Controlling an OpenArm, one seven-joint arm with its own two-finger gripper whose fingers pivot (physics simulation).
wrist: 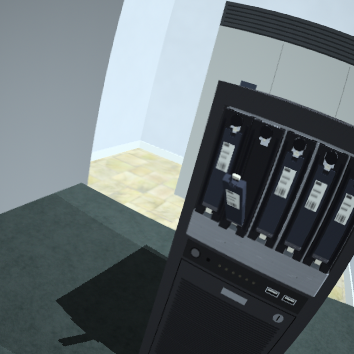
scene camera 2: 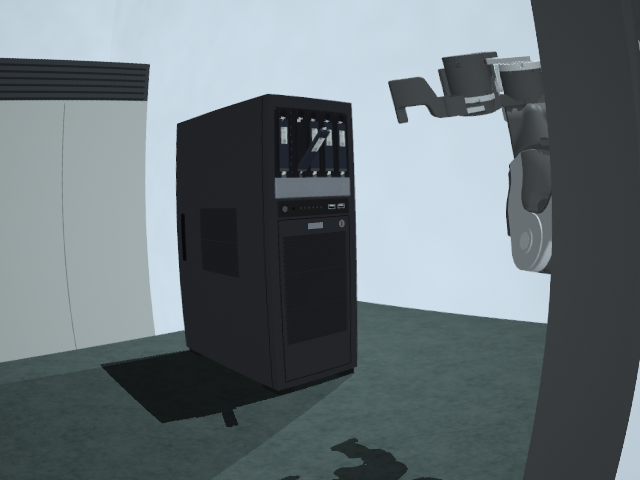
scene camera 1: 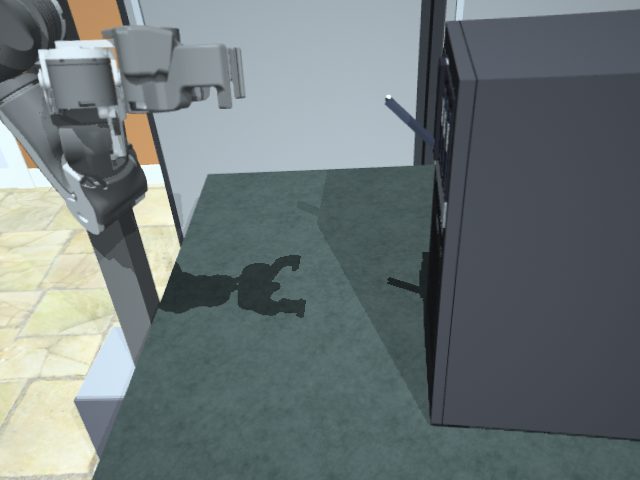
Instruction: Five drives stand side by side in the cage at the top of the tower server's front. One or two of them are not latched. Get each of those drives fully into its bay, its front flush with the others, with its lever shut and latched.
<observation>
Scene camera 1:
my gripper: 237, 74
drive: 443, 61
dark tower server: 524, 327
</observation>
